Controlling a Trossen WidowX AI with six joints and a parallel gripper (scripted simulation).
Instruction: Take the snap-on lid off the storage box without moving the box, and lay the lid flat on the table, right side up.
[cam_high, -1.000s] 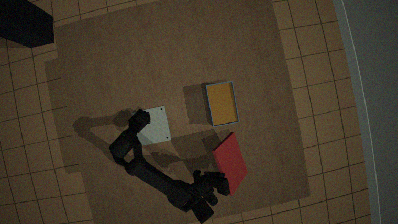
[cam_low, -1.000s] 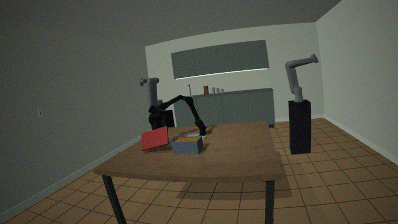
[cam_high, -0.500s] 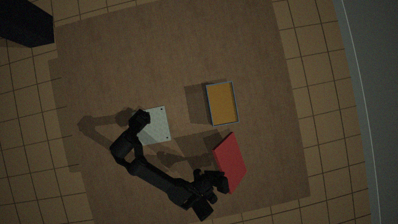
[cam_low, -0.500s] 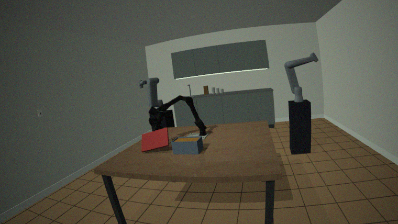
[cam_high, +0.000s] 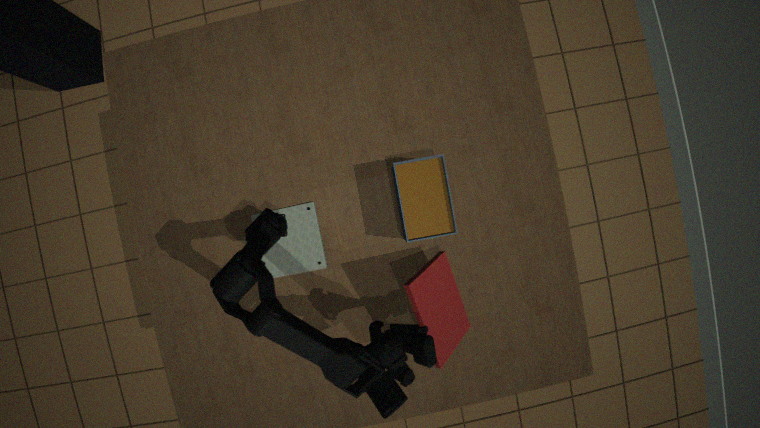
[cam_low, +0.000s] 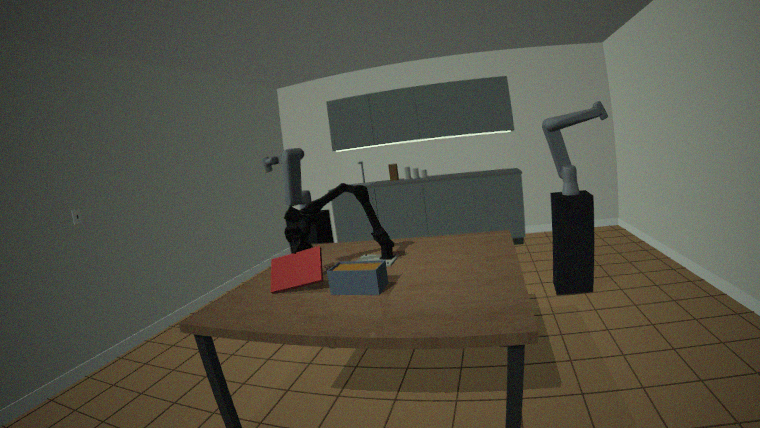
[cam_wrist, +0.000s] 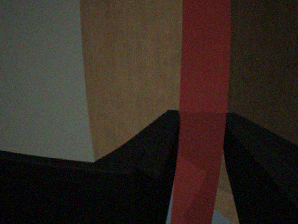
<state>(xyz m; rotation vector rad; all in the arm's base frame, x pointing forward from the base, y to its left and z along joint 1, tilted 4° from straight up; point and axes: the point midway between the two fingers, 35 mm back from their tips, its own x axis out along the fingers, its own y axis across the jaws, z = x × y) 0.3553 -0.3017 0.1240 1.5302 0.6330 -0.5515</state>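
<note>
Now: the red lid 60 mm ahead of my gripper tip, 20 mm to the left of it and 50 mm below it. Also, from my gripper tip: storage box (50 mm ahead, 310 mm to the left, 90 mm below).
</note>
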